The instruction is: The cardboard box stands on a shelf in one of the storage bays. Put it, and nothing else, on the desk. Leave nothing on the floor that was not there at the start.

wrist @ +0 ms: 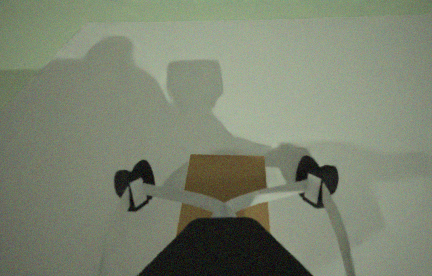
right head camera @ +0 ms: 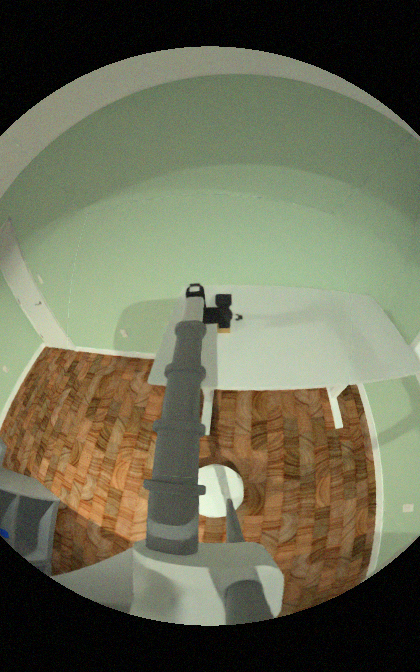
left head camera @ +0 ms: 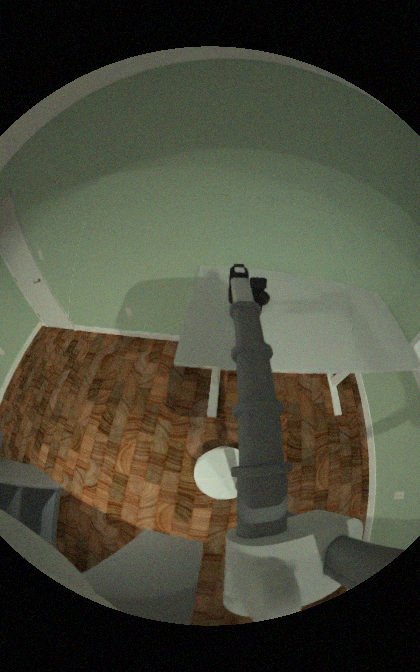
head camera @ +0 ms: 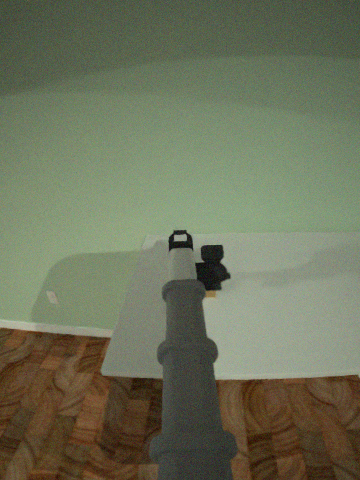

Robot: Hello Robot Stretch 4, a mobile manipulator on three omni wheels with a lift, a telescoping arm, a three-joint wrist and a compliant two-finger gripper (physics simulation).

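Frame: origin at the robot's base, x ahead, y left, z up, level; millimetres.
Seen in the pictures: gripper, fingertip midpoint: (wrist: 224,174).
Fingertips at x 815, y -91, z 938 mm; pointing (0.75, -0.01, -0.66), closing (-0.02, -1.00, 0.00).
A point is followed by its place in that frame.
The cardboard box (head camera: 210,294) @[z 938, x 719, y -97 mm] (right head camera: 224,330) (wrist: 227,172) @[z 973, x 792, y -93 mm] is a plain brown box at the left part of the white desk (head camera: 290,325) @[z 922, x 570, y -330 mm] (left head camera: 310,345) (right head camera: 280,360) (wrist: 350,75) @[z 923, x 986, y -269 mm]. It appears to rest on the desk top. My gripper (wrist: 224,174) @[z 938, x 815, y -91 mm] is open around the box in the wrist view, one black fingertip on each side with a visible gap to the box. In the head view the black gripper (head camera: 212,281) is above the box and covers most of it. The box's near end is hidden behind the gripper body in the wrist view. The storage bay the box stood in cannot be made out.
A green wall stands behind the desk. A round white object (left head camera: 215,472) (right head camera: 220,490) is on the wooden floor in front of the desk. A grey open-fronted unit (left head camera: 30,477) (right head camera: 27,485) is at the lower left, with a blue item (right head camera: 4,534) in it.
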